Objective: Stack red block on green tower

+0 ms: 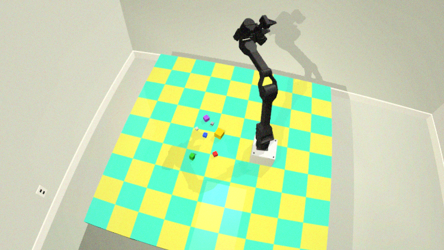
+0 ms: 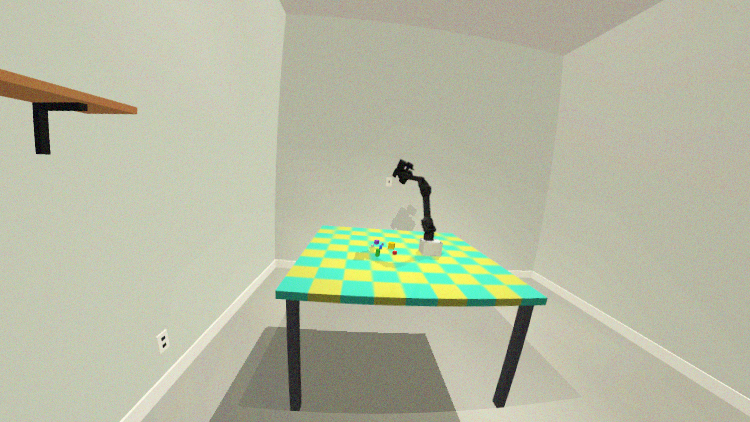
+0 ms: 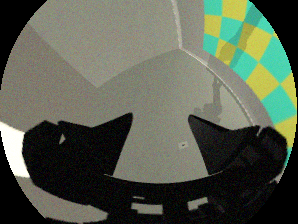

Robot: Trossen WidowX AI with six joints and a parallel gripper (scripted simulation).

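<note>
The red block is 24 cm ahead of my gripper tip, 49 cm to the left of it and 54 cm below it. Also, from my gripper tip: blue block (31 cm ahead, 37 cm to the left, 54 cm below); yellow block (23 cm ahead, 36 cm to the left, 53 cm below).
</note>
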